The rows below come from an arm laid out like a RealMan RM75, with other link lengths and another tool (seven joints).
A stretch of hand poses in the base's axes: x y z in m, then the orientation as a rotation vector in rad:
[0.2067, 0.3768, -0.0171, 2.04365, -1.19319, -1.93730]
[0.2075, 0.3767, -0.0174, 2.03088, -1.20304, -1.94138]
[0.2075, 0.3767, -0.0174, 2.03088, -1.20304, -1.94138]
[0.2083, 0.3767, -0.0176, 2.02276, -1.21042, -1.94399]
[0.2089, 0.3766, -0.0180, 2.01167, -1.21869, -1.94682]
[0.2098, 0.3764, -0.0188, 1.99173, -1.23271, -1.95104]
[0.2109, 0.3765, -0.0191, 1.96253, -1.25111, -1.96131]
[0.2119, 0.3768, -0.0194, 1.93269, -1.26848, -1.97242]
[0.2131, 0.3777, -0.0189, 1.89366, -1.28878, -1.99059]
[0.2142, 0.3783, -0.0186, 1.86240, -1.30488, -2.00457]
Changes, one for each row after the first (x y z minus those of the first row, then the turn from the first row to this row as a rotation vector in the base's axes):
[0.0008, -0.0001, -0.0003, -0.00472, 0.00758, -0.00639]
[0.0008, -0.0001, -0.0003, -0.00472, 0.00758, -0.00639]
[0.0016, -0.0001, -0.0005, -0.00786, 0.01219, -0.01126]
[0.0022, -0.0002, -0.0009, -0.01232, 0.01865, -0.01641]
[0.0031, -0.0004, -0.0017, -0.02071, 0.03021, -0.02486]
[0.0042, -0.0003, -0.0020, -0.02970, 0.04823, -0.03773]
[0.0052, 0.0000, -0.0023, -0.03801, 0.06691, -0.05047]
[0.0064, 0.0009, -0.0018, -0.04564, 0.09229, -0.06742]
[0.0075, 0.0015, -0.0015, -0.05179, 0.11240, -0.08101]

